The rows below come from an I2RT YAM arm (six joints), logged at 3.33 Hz.
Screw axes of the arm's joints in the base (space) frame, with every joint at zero. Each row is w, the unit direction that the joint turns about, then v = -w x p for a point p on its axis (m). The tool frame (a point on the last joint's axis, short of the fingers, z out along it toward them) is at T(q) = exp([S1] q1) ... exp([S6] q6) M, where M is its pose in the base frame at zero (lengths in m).
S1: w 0 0 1 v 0 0 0
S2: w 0 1 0 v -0.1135 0 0.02
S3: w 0 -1 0 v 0.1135 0 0.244
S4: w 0 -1 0 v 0.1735 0 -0.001
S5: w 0 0 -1 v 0 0.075 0
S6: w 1 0 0 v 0 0.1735 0
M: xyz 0.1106 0 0.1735 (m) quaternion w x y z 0.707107 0 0.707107 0
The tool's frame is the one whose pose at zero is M.
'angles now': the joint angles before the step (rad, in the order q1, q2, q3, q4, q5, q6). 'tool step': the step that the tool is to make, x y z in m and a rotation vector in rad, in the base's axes. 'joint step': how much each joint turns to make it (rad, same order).
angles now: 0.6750, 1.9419, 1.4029, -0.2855, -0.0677, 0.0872
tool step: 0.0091, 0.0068, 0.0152, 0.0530, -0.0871, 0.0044
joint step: -0.0004, 0.0056, 0.0382, 0.0677, 0.0057, -0.0127
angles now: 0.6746, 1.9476, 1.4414, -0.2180, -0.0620, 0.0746
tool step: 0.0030, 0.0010, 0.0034, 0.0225, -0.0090, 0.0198
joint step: -0.0045, 0.0040, 0.0124, 0.0121, -0.0263, -0.0069
